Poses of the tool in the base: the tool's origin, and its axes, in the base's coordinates. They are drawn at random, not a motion.
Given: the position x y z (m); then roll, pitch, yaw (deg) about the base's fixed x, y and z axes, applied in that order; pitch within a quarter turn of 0, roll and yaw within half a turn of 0.
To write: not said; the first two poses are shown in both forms.
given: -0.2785, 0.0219, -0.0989, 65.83, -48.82, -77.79
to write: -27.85, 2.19, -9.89, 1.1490, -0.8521, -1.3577
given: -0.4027, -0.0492, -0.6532, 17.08, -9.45, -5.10
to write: -40.27, -4.92, -65.32, 0.2981, -0.1649, -0.0890
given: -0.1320, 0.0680, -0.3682, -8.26, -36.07, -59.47
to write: -13.20, 6.80, -36.82, -0.1442, -0.6295, -1.0379
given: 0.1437, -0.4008, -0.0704, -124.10, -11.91, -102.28
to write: 14.37, -40.08, -7.04, -2.1660, -0.2079, -1.7851
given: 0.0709, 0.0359, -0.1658, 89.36, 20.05, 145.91
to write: 7.09, 3.59, -16.58, 1.5596, 0.3499, 2.5466
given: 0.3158, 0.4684, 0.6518, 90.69, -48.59, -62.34
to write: 31.58, 46.84, 65.18, 1.5828, -0.8481, -1.0880
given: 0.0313, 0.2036, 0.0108, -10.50, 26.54, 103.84
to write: 3.13, 20.36, 1.08, -0.1833, 0.4632, 1.8123
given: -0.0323, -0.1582, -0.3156, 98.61, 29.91, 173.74
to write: -3.23, -15.82, -31.56, 1.7211, 0.5220, 3.0323
